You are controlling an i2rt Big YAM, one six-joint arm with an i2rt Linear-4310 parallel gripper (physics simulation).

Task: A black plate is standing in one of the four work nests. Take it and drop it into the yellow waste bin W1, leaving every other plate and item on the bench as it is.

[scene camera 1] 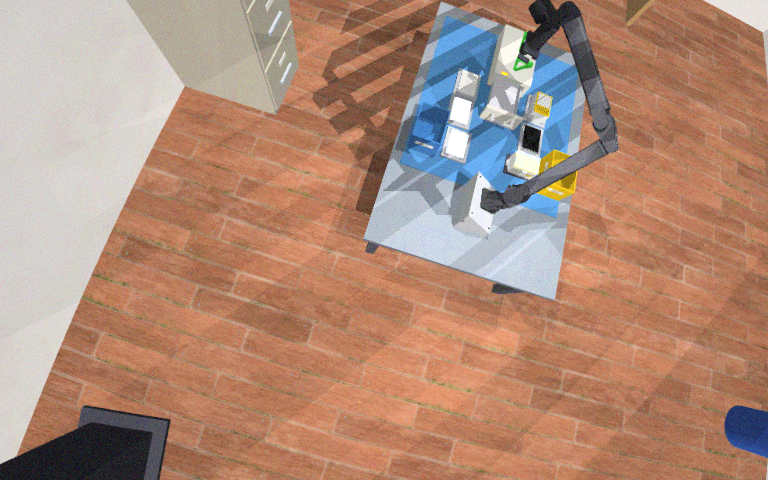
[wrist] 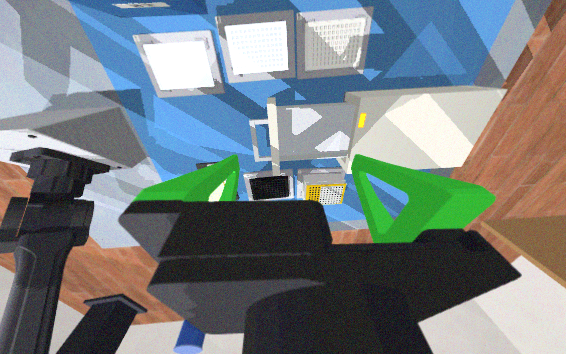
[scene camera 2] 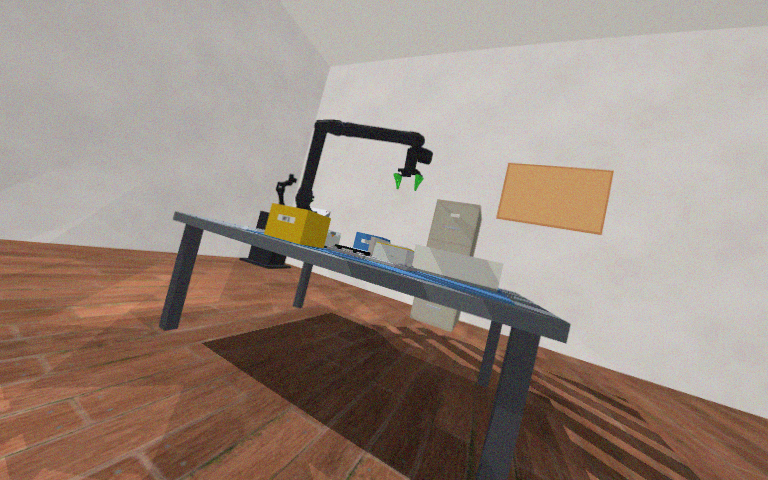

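Seen in the pictures: gripper, between the fingertips: (scene camera 1: 517, 60) (wrist: 296, 161) (scene camera 2: 406, 190); arm's base, origin of its link: (scene camera 1: 487, 201) (wrist: 67, 160).
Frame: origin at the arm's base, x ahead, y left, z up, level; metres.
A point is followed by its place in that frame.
The black plate (scene camera 1: 531, 138) @[x 0.409, y -0.253, z -0.092 m] (wrist: 270, 187) @[x 0.416, y -0.250, z -0.090 m] sits in a light-rimmed nest, between a pale yellow item (scene camera 1: 525, 164) @[x 0.242, y -0.205, z -0.059 m] and a yellow-and-white rack (scene camera 1: 542, 104) @[x 0.579, y -0.280, z -0.040 m] (wrist: 325, 194) @[x 0.587, y -0.282, z -0.039 m]. The yellow waste bin (scene camera 1: 560, 193) @[x 0.124, y -0.378, z -0.042 m] (scene camera 2: 297, 226) @[x 0.265, y -0.440, z -0.059 m] stands at the bench edge beside the pale yellow item, partly covered by the arm in scene camera 1. It does not show in the wrist view. My gripper (scene camera 1: 523, 52) @[x 0.505, y 0.016, z 0.255 m] (scene camera 2: 407, 182) @[x 0.505, y 0.016, z 0.255 m] (wrist: 296, 161) @[x 0.505, y 0.016, z 0.255 m] is open and empty, high above the bench near the large white box (scene camera 1: 509, 62) @[x 0.755, y -0.084, z -0.013 m] (scene camera 2: 458, 266) @[x 0.821, y -0.230, z -0.060 m] (wrist: 425, 130) @[x 0.835, y -0.119, z -0.014 m], well away from the black plate.
An open drawer (scene camera 1: 504, 97) @[x 0.613, y -0.104, z -0.098 m] (wrist: 311, 127) @[x 0.576, y -0.079, z -0.098 m] extends from the white box near the black plate. Three white plates (wrist: 178, 65) @[x 0.295, y 0.127, z -0.096 m] (wrist: 257, 47) @[x 0.478, y 0.124, z -0.100 m] (wrist: 335, 42) @[x 0.651, y 0.099, z -0.100 m] lie in a row across the mat. A blue bin (scene camera 1: 427, 130) @[x 0.344, y 0.270, z -0.112 m] (scene camera 2: 365, 237) @[x 0.285, y 0.216, z -0.019 m] stands beside them. The arm's wedge-shaped base (scene camera 1: 474, 212) @[x -0.079, y 0.076, z 0.055 m] stands behind.
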